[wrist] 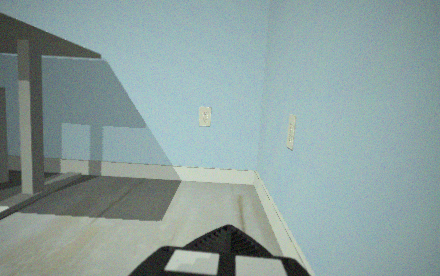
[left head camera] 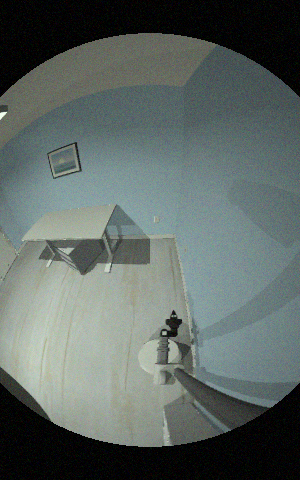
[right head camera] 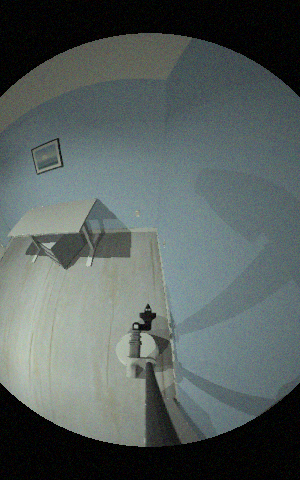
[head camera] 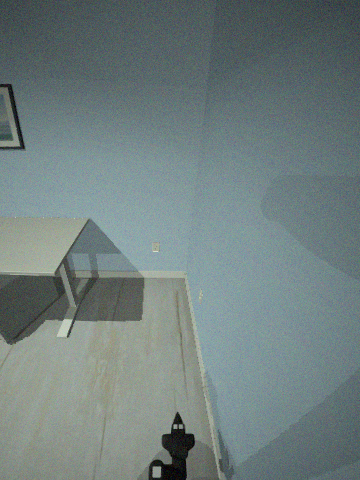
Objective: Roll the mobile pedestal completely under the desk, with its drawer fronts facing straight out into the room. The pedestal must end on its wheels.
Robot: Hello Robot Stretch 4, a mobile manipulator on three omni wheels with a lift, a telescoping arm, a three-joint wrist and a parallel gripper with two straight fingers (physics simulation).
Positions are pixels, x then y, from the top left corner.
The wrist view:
gripper: 228, 244
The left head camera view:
white desk: 89, 222
framed picture: 64, 160
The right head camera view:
white desk: 65, 217
framed picture: 46, 156
